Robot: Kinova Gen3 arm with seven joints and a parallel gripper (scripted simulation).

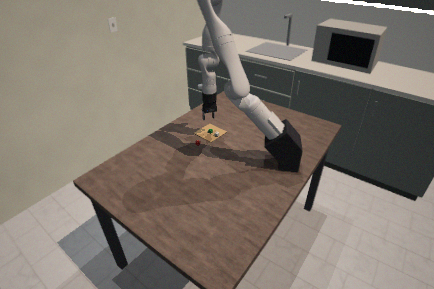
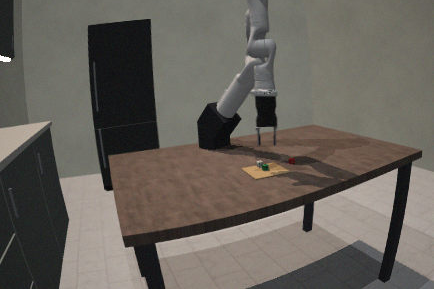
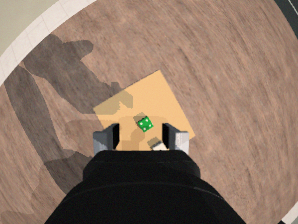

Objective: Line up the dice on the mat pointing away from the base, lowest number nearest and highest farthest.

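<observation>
Right now my hand is 13 cm to the right of the red die, 11 cm above it and 1 cm past it. From my hand the other things lie so: green die: 10 cm below, 1 cm to the right, 1 cm behind; then white die: 10 cm below, 6 cm behind; then tan mat: 12 cm below, 1 cm to the right.
</observation>
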